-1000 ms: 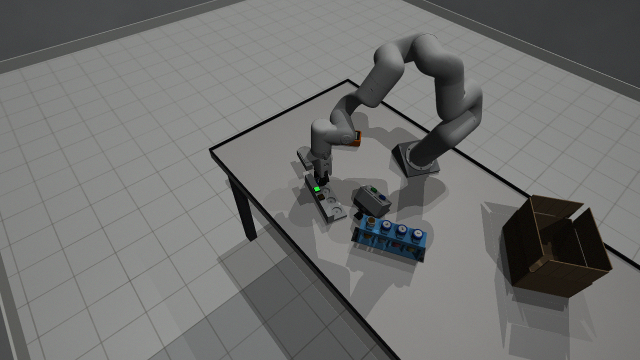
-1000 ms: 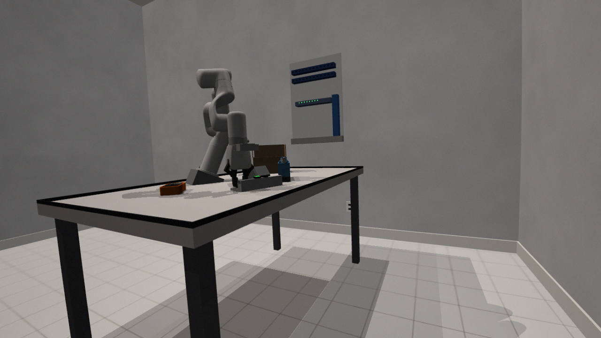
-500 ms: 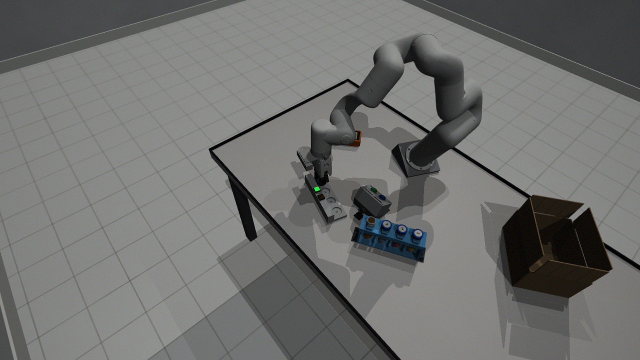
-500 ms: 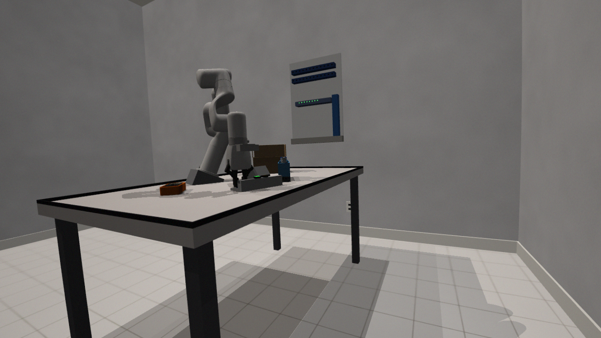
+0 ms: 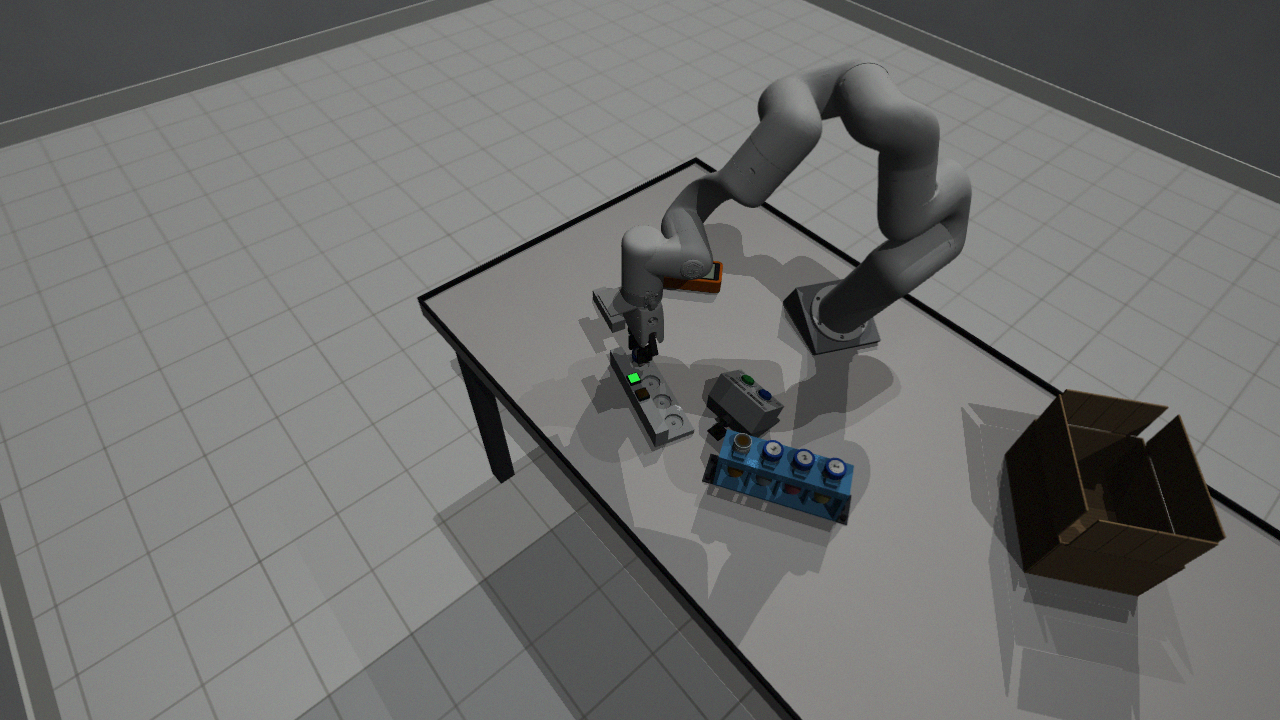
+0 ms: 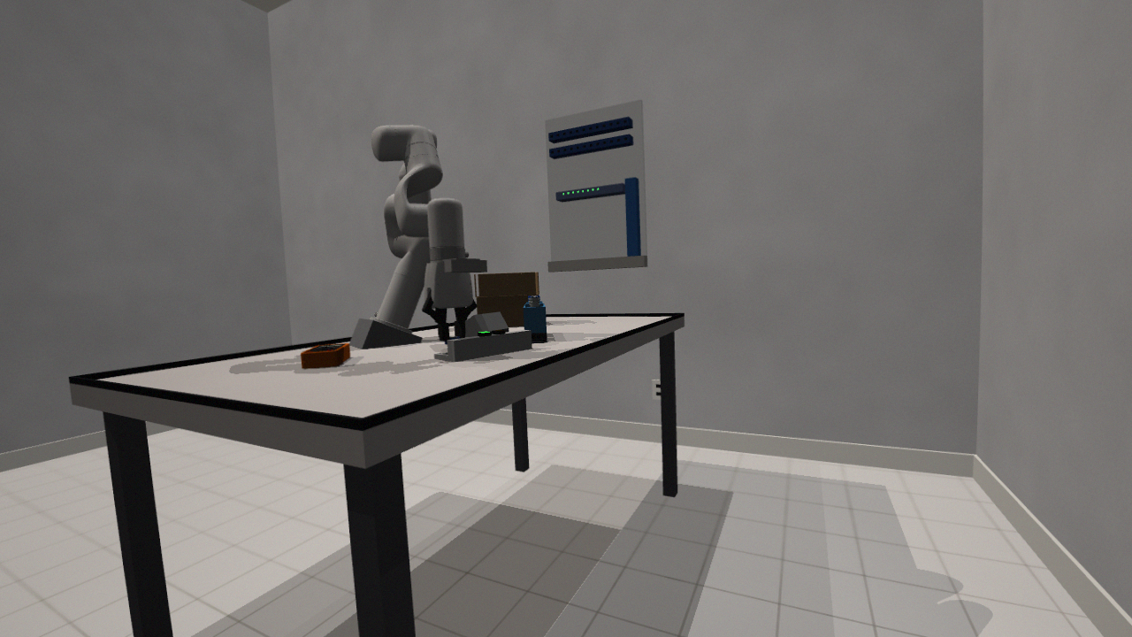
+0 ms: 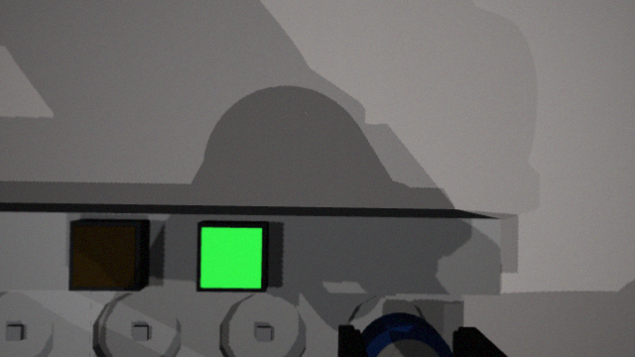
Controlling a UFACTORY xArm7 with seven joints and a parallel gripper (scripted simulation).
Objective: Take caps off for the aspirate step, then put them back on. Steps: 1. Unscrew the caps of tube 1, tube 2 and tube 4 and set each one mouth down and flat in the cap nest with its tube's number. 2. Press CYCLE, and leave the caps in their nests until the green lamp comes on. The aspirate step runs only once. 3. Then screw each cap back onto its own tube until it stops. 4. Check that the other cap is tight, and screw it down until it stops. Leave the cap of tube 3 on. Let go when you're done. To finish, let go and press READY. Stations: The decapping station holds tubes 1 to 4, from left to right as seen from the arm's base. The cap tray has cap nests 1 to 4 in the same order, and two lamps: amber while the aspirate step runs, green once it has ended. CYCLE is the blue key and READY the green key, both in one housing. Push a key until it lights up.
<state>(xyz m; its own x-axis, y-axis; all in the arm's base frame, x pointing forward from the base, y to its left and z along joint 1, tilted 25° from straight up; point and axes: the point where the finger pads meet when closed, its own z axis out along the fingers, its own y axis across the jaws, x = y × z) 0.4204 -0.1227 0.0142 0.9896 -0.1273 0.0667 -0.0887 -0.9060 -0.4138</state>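
Right now the cap 3 is 6 cm behind my hand, 34 cm to the left of it and 5 cm above it. Also, from my hand: key housing (12 cm behind, 20 cm to the left, 1 cm below); then green key (14 cm behind, 17 cm to the left, 1 cm above); then cap 4 (2 cm below).
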